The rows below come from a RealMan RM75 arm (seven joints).
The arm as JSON. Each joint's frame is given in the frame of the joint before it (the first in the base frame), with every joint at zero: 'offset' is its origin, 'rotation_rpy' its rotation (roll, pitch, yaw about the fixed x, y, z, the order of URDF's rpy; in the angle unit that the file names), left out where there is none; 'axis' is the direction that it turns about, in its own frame. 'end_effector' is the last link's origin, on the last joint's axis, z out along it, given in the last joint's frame.
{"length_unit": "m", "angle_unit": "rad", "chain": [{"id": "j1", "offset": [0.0, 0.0, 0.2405], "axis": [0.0, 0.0, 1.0]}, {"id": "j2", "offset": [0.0, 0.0, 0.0], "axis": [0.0, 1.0, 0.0]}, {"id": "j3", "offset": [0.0, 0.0, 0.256], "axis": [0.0, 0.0, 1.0]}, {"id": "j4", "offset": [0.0, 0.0, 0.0], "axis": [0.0, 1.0, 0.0]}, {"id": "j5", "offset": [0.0, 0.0, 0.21], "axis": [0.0, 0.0, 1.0]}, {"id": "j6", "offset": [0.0, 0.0, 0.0], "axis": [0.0, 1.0, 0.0]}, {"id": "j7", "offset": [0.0, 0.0, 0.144], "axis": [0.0, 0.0, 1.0]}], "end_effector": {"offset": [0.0, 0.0, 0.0]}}
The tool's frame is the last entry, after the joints.
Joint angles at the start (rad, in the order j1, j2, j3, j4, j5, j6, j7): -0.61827 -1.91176 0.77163 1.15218 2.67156 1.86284 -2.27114
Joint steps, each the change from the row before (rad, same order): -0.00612 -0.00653 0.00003 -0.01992 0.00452 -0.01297 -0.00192; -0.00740 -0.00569 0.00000 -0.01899 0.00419 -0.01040 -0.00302; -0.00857 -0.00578 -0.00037 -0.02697 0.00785 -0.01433 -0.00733; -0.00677 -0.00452 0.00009 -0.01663 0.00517 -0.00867 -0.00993; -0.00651 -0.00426 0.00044 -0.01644 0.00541 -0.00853 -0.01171; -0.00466 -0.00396 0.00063 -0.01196 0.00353 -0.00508 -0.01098; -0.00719 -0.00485 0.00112 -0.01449 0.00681 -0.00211 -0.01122; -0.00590 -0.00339 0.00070 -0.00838 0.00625 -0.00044 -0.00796; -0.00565 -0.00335 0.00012 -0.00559 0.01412 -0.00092 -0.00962; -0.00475 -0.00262 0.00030 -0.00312 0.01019 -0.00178 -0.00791; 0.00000 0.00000 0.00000 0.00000 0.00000 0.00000 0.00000; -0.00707 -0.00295 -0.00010 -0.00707 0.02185 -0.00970 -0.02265
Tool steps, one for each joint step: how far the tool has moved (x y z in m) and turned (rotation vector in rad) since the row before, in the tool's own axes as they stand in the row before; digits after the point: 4 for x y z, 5 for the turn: 0.0013 0.0008 0.0053 -0.00837 -0.00231 -0.00540; 0.0017 0.0011 0.0047 -0.00879 -0.00302 -0.00480; 0.0012 0.0007 0.0061 -0.00944 -0.00673 -0.01242; 0.0013 0.0010 0.0040 -0.00638 -0.00452 -0.01127; 0.0012 0.0009 0.0039 -0.00579 -0.00526 -0.01293; 0.0008 0.0011 0.0032 -0.00602 -0.00479 -0.01143; 0.0009 0.0019 0.0038 -0.00825 -0.01030 -0.01054; 0.0009 0.0014 0.0022 -0.00404 -0.00777 -0.00625; 0.0004 0.0005 0.0016 0.00365 -0.01110 -0.00909; 0.0008 0.0004 0.0010 0.00413 -0.00665 -0.00630; 0.0000 0.0000 0.0000 0.00000 0.00000 0.00000; 0.0009 -0.0010 0.0015 0.01503 -0.01024 -0.02301
